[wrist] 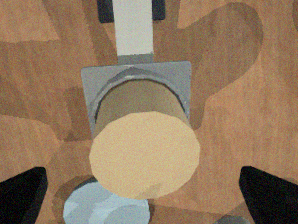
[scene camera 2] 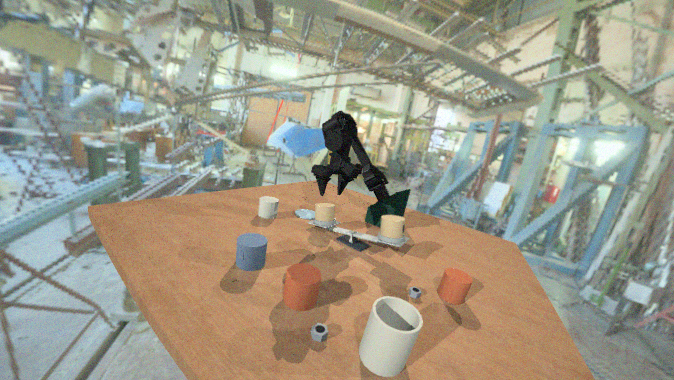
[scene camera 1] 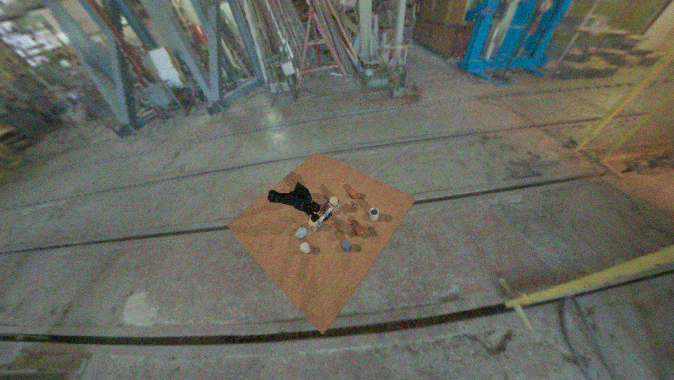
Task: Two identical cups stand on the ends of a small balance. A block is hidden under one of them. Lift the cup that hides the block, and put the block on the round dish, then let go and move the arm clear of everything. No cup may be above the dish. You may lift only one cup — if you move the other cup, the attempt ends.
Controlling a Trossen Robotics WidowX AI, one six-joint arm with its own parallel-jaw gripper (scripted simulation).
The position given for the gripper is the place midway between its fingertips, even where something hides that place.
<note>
The gripper (scene camera 2: 330, 195) is open, holding nothing. Further things: a white mug (scene camera 2: 393, 325).
The gripper also shows in the wrist view (wrist: 145, 177). The wrist view misses the white mug: it is out of frame.
</note>
